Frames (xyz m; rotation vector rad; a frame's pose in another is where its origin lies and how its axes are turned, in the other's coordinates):
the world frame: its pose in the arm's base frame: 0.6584 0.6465 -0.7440 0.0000 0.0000 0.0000
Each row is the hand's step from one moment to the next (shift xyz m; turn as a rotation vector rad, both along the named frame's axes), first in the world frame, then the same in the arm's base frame.
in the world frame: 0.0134 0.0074 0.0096 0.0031 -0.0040 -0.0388
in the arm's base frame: 0.0134 0.0074 0.0096 0.0031 -0.0040 -0.0388
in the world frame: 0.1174 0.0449 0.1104 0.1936 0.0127 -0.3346
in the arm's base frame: 0.1174 0.0449 0.1104 0.1936 0.0127 -0.3346
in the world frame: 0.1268 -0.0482 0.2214 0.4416 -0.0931 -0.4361
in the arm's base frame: 0.1268 -0.0482 0.2214 0.4416 -0.0931 -0.4361
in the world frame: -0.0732 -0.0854 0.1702 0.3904 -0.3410 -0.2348
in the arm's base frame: -0.0732 -0.0854 0.1702 0.3904 -0.3410 -0.2348
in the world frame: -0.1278 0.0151 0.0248 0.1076 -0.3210 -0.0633
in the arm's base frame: -0.1278 0.0151 0.0248 0.1076 -0.3210 -0.0633
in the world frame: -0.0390 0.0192 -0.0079 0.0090 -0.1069 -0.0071
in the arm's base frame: -0.0390 0.0192 -0.0079 0.0090 -0.1069 -0.0071
